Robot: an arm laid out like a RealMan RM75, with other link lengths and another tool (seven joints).
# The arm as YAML. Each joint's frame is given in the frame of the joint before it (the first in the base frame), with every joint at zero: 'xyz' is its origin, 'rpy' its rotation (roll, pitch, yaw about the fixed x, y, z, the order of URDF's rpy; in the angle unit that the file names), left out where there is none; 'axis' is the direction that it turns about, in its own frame. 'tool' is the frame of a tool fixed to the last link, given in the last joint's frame.
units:
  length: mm
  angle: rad
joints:
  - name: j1
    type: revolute
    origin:
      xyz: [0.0, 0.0, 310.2]
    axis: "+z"
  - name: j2
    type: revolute
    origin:
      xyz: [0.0, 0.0, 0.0]
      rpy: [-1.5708, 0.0, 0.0]
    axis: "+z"
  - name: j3
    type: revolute
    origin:
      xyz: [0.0, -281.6, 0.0]
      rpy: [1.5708, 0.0, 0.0]
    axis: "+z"
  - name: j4
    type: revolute
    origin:
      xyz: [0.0, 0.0, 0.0]
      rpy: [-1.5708, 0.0, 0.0]
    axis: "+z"
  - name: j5
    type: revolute
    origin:
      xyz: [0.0, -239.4, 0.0]
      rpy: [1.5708, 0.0, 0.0]
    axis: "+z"
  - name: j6
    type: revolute
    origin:
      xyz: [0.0, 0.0, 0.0]
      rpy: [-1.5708, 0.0, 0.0]
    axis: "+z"
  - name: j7
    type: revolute
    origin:
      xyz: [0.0, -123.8, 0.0]
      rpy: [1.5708, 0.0, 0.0]
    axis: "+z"
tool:
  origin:
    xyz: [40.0, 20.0, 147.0]
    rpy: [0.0, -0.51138, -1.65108]
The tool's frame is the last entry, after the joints.
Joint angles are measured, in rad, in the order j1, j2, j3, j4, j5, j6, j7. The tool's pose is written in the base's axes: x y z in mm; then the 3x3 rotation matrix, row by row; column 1 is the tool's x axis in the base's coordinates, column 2 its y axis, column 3 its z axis. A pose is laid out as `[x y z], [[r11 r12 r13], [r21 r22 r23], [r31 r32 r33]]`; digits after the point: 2 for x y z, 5 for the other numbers.
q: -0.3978, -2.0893, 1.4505, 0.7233, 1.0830, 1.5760, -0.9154
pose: [-74.11 318.31 -28.89], [[0.33341 0.58492 0.73940], [0.93225 -0.08766 -0.35103], [-0.14051 0.80634 -0.57452]]
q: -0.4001, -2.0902, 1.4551, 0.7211, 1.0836, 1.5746, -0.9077
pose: [-73.61 317.33 -30.86], [[0.33873 0.58695 0.73536], [0.93038 -0.09249 -0.35474], [-0.14020 0.80432 -0.57742]]
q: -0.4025, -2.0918, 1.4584, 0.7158, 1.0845, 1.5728, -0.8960
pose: [-73.67 316.58 -33.25], [[0.34299 0.58922 0.73156], [0.92920 -0.09871 -0.35615], [-0.13764 0.80192 -0.58136]]
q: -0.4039, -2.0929, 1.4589, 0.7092, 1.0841, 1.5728, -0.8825
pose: [-74.34 316.18 -34.65], [[0.34614 0.58995 0.72948], [0.92889 -0.10636 -0.35475], [-0.13170 0.80041 -0.58481]]
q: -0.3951, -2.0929, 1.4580, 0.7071, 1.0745, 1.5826, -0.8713
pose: [-76.01 314.24 -31.84], [[0.34732 0.58079 0.73625], [0.93001 -0.11268 -0.34984], [-0.12022 0.80622 -0.57927]]
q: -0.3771, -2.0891, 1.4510, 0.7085, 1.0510, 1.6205, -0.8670
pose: [-77.92 308.60 -20.16], [[0.35501 0.55049 0.75560], [0.92916 -0.11864 -0.35011], [-0.10309 0.82637 -0.55361]]
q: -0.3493, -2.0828, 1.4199, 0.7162, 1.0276, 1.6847, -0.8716
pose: [-82.23 301.14 1.34], [[0.36451 0.50371 0.78320], [0.92842 -0.13166 -0.34742], [-0.07188 0.85378 -0.51565]]
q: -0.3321, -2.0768, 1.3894, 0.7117, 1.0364, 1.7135, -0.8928
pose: [-90.55 299.51 10.52], [[0.34641 0.49564 0.79645], [0.93508 -0.11458 -0.33540], [-0.07498 0.86094 -0.50316]]
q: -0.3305, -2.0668, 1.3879, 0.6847, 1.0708, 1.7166, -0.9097
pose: [-101.48 297.36 3.03], [[0.32220 0.52590 0.78716], [0.93841 -0.06784 -0.33879], [-0.12477 0.84784 -0.51537]]
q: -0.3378, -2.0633, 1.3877, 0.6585, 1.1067, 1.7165, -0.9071
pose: [-108.34 294.57 -6.74], [[0.31338 0.55362 0.77156], [0.93588 -0.04229 -0.34977], [-0.16101 0.83170 -0.53137]]
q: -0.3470, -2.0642, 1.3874, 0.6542, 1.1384, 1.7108, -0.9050
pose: [-109.61 292.76 -14.64], [[0.31880 0.57636 0.75245], [0.92997 -0.03687 -0.36577], [-0.18308 0.81636 -0.54775]]
